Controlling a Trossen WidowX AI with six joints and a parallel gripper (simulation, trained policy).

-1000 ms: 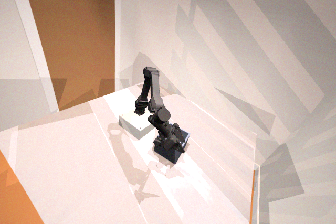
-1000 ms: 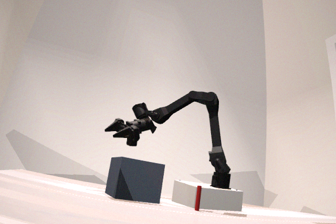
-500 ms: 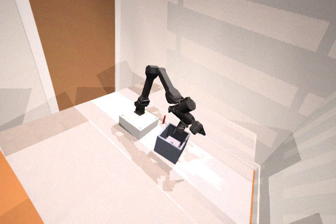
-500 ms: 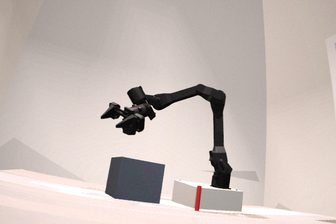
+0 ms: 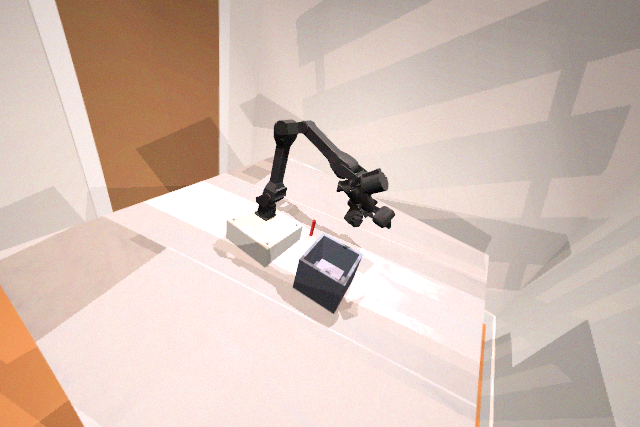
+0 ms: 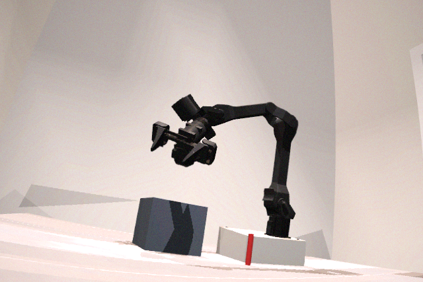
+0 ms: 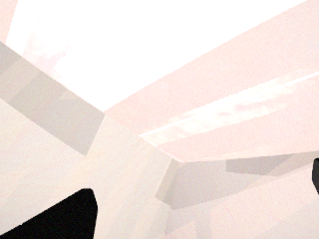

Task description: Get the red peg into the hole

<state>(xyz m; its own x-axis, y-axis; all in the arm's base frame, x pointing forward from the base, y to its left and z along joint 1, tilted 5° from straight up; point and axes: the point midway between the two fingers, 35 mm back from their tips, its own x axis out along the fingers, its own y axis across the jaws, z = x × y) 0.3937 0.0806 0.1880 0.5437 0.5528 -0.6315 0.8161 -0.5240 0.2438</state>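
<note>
Now: the red peg 250 mm behind my gripper tip, 200 mm below it and 10 mm to the left of it. Also, from my gripper tip: pale plate: 190 mm below, 160 mm to the right, 70 mm behind.
</note>
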